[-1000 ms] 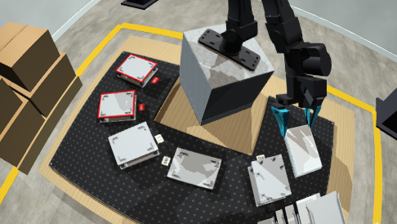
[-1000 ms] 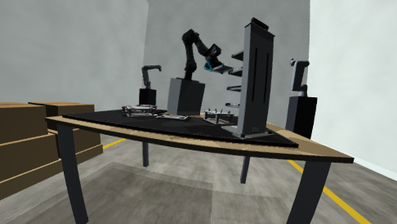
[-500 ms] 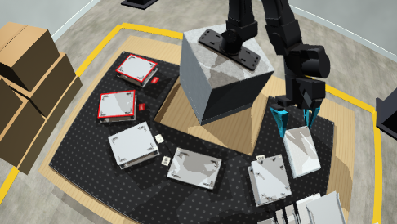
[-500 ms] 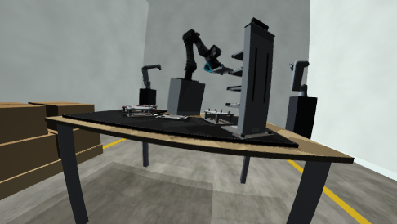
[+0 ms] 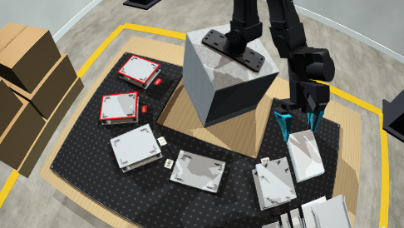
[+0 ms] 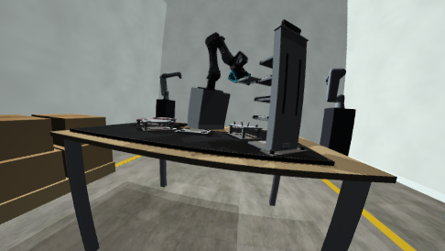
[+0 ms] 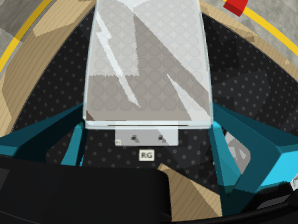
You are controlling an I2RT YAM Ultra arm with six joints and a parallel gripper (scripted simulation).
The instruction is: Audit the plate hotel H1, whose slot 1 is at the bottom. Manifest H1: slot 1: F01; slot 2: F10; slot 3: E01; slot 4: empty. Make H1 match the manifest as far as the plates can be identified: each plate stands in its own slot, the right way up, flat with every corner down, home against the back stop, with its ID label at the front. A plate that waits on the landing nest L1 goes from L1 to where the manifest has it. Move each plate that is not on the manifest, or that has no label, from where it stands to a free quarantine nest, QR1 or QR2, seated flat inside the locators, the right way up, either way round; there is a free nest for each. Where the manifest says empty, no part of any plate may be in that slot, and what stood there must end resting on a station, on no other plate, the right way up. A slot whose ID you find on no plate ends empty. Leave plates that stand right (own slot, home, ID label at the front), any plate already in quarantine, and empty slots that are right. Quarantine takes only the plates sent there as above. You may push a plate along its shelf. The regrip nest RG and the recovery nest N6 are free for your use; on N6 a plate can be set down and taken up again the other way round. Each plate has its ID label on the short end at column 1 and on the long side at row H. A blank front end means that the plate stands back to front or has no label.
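Right now my hand is 40 mm to the right of the white plate and 40 mm short of it. From my hand the other things lie so: grey regrip nest: 250 mm below, 40 mm ahead, 30 mm to the left; plate hotel H1: 240 mm ahead, 210 mm to the left, 90 mm below; RG tag: 300 mm below, 40 mm behind, 30 mm to the right.
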